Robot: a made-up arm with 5 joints. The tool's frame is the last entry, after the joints.
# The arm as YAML. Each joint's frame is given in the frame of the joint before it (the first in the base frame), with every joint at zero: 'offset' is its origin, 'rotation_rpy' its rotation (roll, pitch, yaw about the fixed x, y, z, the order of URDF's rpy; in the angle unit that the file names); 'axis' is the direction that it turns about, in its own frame. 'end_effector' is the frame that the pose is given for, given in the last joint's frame.
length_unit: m
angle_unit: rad
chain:
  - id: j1
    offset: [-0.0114, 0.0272, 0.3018]
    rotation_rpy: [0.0, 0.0, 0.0]
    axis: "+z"
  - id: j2
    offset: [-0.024, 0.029, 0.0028]
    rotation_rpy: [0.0, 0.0, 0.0]
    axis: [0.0, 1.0, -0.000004]
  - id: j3
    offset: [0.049, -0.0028, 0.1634]
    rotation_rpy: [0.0, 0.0, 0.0]
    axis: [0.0, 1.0, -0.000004]
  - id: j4
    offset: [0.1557, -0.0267, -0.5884]
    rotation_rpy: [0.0, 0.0, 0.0]
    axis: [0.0, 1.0, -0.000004]
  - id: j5
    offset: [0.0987, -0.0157, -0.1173]
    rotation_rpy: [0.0, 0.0, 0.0]
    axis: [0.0, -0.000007, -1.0]
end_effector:
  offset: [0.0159, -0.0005, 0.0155]
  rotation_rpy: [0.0, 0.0, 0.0]
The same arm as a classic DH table. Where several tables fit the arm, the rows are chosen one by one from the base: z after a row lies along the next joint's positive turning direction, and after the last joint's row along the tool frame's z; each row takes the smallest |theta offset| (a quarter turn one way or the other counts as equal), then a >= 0, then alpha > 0; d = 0 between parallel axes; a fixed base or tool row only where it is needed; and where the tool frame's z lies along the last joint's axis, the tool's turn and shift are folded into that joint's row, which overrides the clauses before.
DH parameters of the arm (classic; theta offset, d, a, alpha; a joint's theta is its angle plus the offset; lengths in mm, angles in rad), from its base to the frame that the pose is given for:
base (fixed): -1.1739 0 -29.5 0
j1: 1.1739 304.6 -24 -1.5708
j2: -1.2795 0 170.6 0
j3: -0.55 0 -608.7 0
j4: -1.3121 -16.2 -98.7 1.5708
j5: 0.0314 0 -15.9 3.1416
tool (fixed): -3.1102 -101.8 0 0

